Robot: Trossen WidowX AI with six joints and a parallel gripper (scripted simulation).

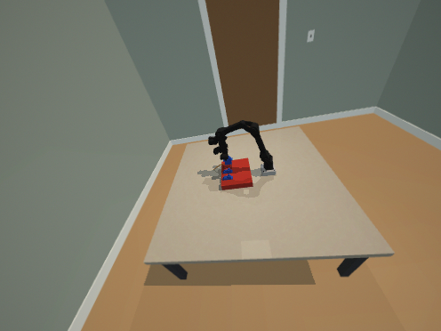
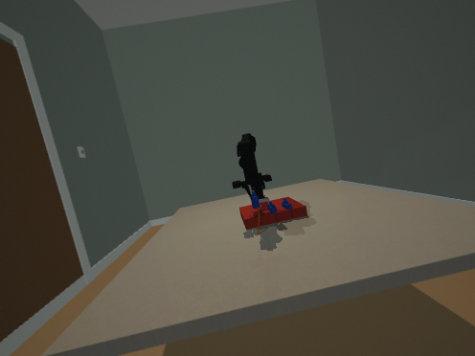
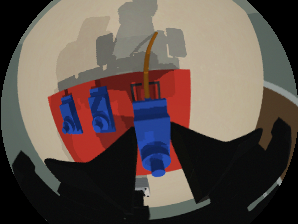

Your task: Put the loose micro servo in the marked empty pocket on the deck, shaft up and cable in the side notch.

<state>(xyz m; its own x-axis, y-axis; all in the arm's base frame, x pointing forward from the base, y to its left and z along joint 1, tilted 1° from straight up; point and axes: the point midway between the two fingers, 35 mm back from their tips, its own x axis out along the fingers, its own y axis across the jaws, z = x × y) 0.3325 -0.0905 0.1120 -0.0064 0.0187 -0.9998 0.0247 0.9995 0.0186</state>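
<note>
The red deck lies 110 mm behind my gripper tip, 80 mm to the left of it and 100 mm below it.
</note>
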